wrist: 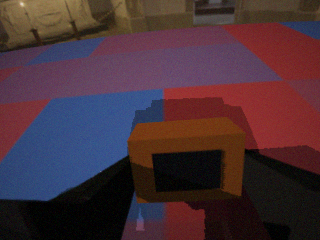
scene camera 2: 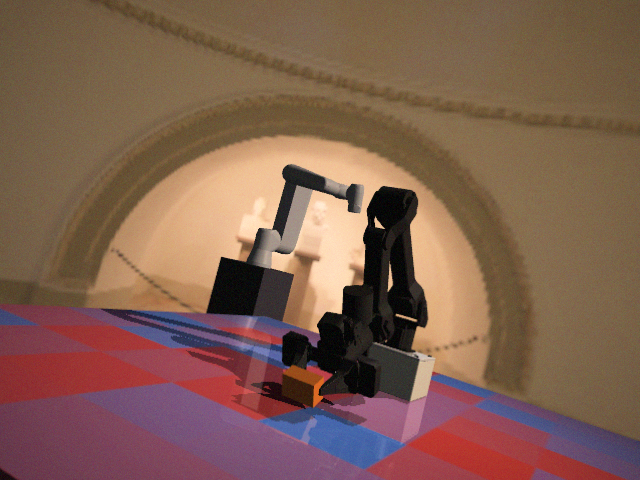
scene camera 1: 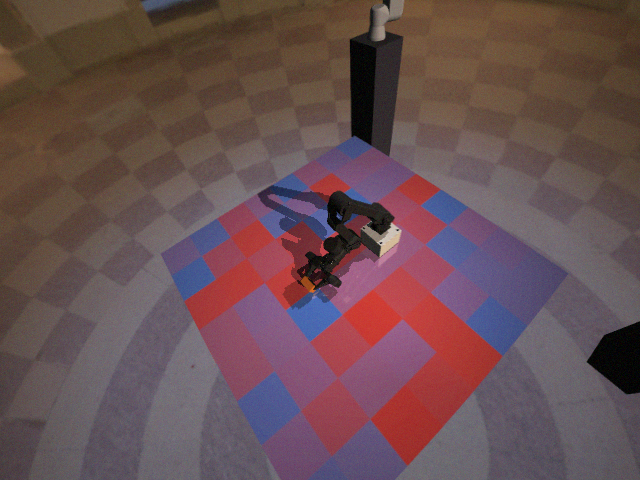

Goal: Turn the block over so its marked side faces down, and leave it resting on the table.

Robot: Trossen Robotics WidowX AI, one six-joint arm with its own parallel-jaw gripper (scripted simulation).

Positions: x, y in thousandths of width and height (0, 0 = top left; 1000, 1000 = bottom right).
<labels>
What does my gripper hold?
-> An orange block.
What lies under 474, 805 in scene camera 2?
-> An orange block.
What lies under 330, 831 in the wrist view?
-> My gripper.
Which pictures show my gripper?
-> The wrist view, scene camera 2 and scene camera 1: all of them.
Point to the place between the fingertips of my gripper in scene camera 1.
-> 484, 593
</labels>
